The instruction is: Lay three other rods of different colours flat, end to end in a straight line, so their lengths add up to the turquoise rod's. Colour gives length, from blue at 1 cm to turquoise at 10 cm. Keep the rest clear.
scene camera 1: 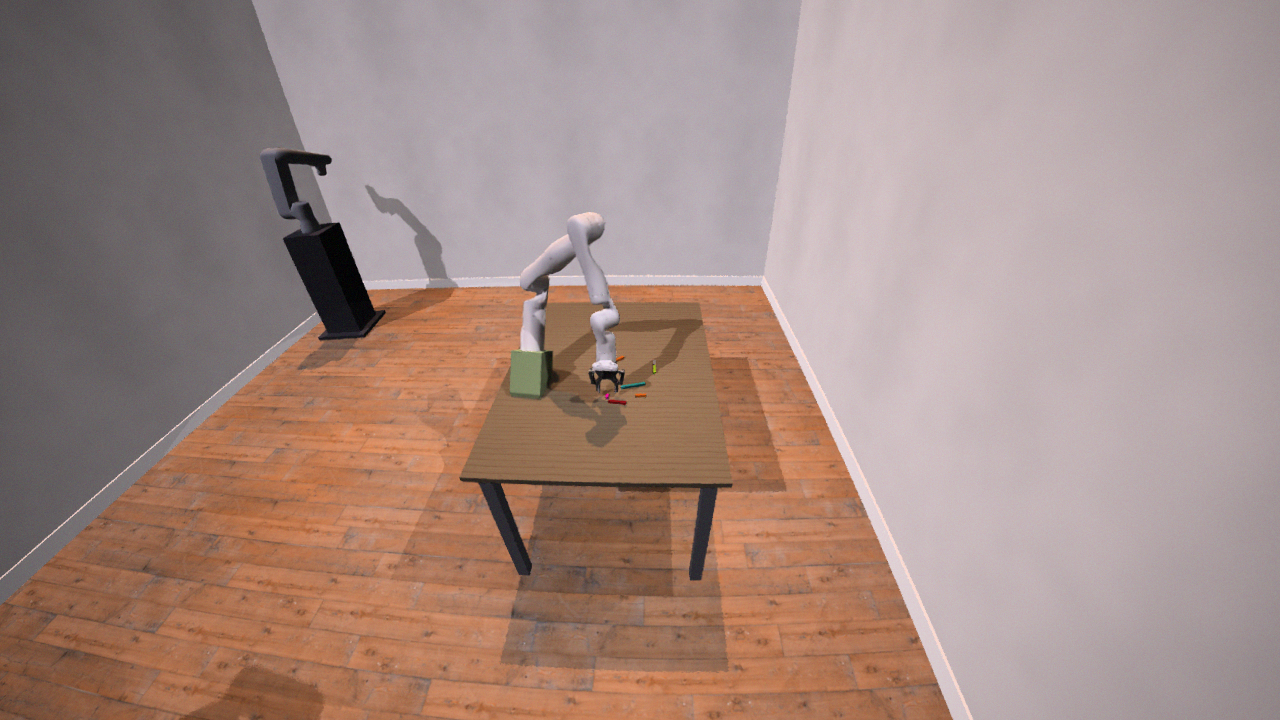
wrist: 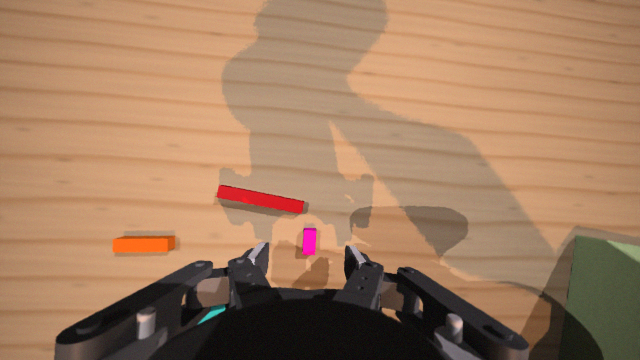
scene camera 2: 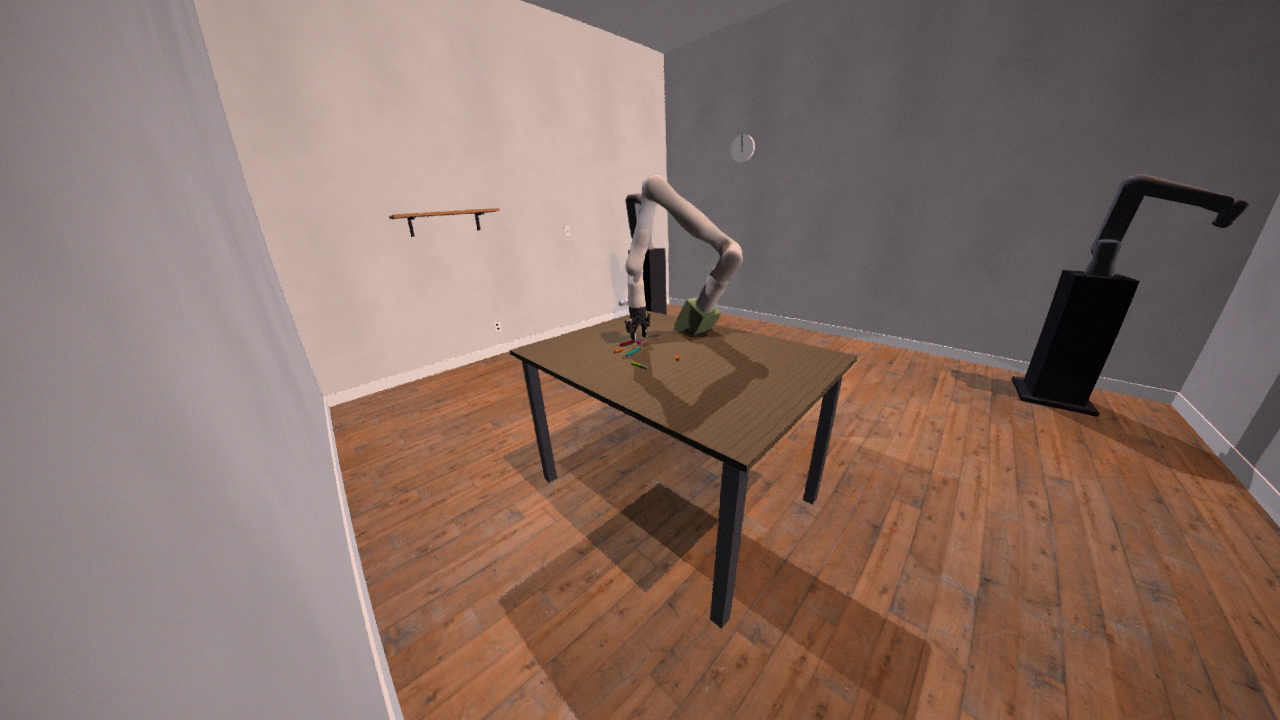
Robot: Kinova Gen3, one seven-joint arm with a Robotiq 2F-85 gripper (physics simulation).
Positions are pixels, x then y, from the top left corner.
Labels:
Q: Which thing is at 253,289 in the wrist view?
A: My gripper.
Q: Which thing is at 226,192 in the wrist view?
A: A red rod.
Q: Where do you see an orange rod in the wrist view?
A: At 126,243

